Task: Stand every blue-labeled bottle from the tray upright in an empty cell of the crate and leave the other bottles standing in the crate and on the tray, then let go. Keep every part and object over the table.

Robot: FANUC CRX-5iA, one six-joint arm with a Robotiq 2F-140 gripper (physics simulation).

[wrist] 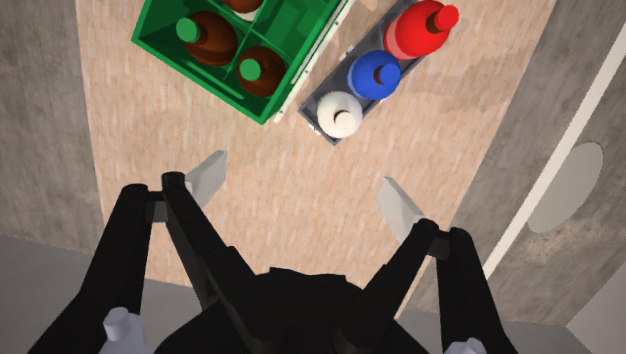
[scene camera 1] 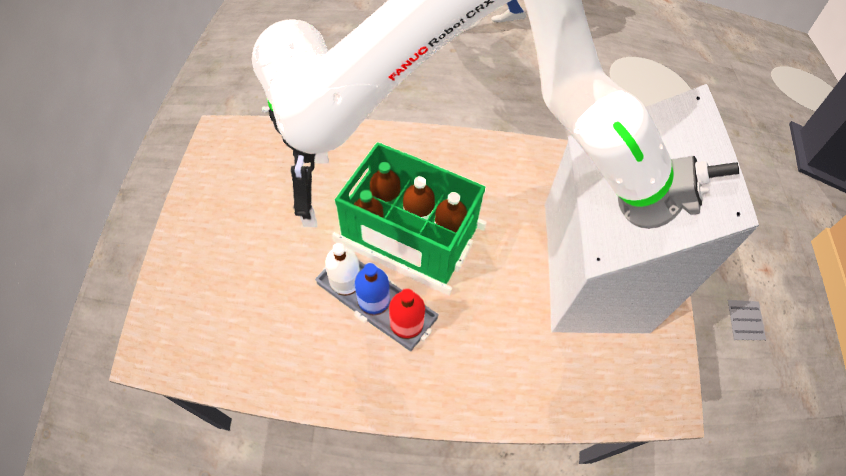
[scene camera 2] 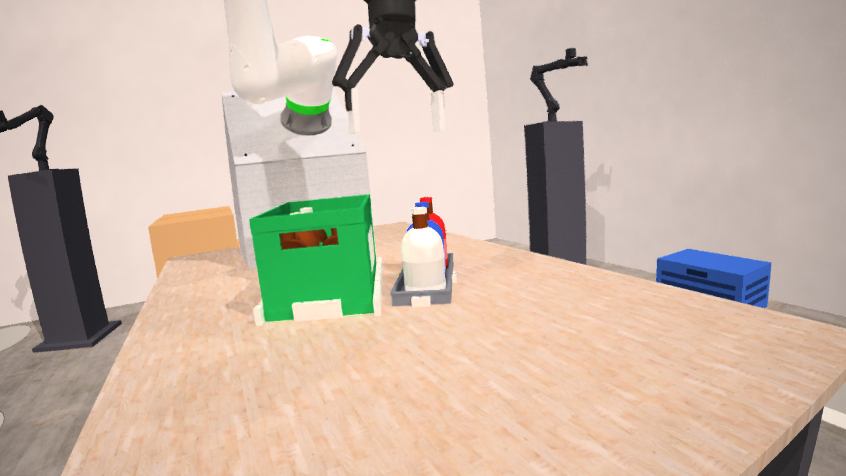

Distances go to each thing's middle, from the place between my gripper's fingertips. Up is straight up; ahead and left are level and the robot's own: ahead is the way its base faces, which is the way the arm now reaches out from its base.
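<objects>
I see the white bottle point(scene camera 2: 422, 248) 21 cm below my hand, 5 cm behind it and 3 cm to the left of it. The red bottle point(scene camera 1: 407, 309) is also 21 cm below my hand, but 22 cm behind it and 8 cm to the left of it; going by their middles, of the things named here the red bottle is the farthest from my hand. And the blue-labeled bottle point(scene camera 1: 372, 287) stands 13 cm behind my hand, 5 cm to the left of it and 21 cm below it.
</objects>
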